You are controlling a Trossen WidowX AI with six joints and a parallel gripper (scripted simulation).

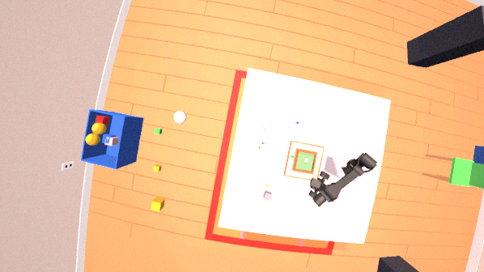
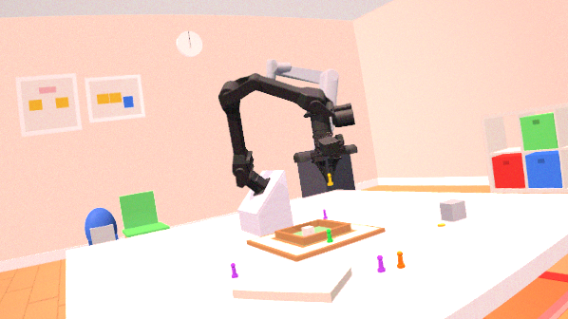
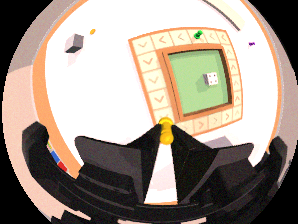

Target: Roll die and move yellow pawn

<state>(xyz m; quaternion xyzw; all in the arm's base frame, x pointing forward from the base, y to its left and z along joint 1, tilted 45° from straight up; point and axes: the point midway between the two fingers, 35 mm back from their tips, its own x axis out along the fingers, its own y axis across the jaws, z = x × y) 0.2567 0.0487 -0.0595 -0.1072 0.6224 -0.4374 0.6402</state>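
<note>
My gripper tip is now 140 mm above the green tray floor, 110 mm to the left of it and 10 mm short of it. Round my gripper tip: yellow pawn 10 mm above; white die 120 mm to the right, 120 mm below, 10 mm ahead; green pawn 140 mm to the right, 120 mm below, 120 mm ahead.
</note>
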